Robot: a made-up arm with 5 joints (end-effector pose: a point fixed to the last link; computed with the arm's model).
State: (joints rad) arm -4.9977 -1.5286 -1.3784 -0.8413 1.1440
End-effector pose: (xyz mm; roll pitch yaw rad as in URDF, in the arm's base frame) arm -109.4 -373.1 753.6 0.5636 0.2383 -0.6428
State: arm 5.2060 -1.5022 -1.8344 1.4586 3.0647
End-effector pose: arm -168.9 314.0 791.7 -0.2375 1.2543 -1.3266
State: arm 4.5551 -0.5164 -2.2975 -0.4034 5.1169
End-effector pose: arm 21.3 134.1 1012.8 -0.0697 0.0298 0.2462
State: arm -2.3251 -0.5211 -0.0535 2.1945 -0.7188
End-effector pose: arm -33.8 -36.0 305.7 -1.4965 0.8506 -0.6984
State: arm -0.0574 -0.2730 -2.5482 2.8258 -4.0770
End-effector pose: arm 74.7 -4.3 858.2 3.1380 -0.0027 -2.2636
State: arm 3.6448 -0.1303 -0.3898 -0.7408 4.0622
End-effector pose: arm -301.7 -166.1 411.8 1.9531 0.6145 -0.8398
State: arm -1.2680 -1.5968 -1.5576 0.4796 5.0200
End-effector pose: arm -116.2 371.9 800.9 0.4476 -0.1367 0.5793
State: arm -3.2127 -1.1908 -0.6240 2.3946 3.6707
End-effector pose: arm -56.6 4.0 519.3 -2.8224 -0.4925 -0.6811
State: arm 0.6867 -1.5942 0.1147 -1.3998 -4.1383
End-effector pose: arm -4.4 -3.6 516.4 -0.2216 0.1412 -0.3257
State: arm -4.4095 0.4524 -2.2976 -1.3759 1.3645
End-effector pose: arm -116.7 373.3 799.1 0.0779 0.0163 0.0972
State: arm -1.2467 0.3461 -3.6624 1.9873 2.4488
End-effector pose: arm 39.0 -116.0 927.7 -1.9391 0.8437 -3.0982
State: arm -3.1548 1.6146 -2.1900 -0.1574 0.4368
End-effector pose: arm -633.0 8.4 5.9 -2.7777 -0.6513 2.5675
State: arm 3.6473 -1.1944 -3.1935 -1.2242 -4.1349
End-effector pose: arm 506.6 280.5 402.7 2.5547 -0.3463 1.6046
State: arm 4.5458 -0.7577 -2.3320 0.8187 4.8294
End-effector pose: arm 32.0 190.2 1005.7 0.8671 -0.0894 -0.0910
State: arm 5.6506 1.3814 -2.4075 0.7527 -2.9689
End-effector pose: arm 562.9 -412.6 153.8 3.0934 0.2693 2.3298
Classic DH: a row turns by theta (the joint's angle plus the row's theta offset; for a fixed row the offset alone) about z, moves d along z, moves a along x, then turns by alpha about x. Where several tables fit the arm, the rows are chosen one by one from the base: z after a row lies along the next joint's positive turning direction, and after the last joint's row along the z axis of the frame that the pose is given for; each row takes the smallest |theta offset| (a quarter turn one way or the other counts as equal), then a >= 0, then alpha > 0; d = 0 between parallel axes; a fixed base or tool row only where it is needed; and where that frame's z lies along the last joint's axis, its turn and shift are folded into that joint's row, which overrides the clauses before.
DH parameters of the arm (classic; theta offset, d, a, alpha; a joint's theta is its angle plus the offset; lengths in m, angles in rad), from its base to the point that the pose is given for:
joint 1: 0 0.3232 0 -1.5708
joint 2: -1.3849 0 0.2943 0
joint 3: -0.4086 0 -0.3311 0
joint 4: -1.3482 0 -0.0685 1.5708
joint 5: 3.1416 0.0874 0 0

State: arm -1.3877 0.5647 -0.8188 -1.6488 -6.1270
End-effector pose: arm 75.2 -406.1 337.5 -0.4236 -1.2049 2.2037
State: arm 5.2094 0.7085 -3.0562 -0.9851 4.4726
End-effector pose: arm 154.8 -285.4 858.7 -0.1860 -0.0452 0.2614
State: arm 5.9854 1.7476 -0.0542 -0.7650 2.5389
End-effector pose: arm -79.6 24.4 78.5 2.4934 -0.7202 -2.5850
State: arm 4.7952 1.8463 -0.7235 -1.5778 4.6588
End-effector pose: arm 8.6 -103.7 -62.0 2.6871 0.0236 0.1309
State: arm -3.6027 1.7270 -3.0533 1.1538 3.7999
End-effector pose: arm -618.6 307.3 142.9 3.0353 0.1363 -1.1267
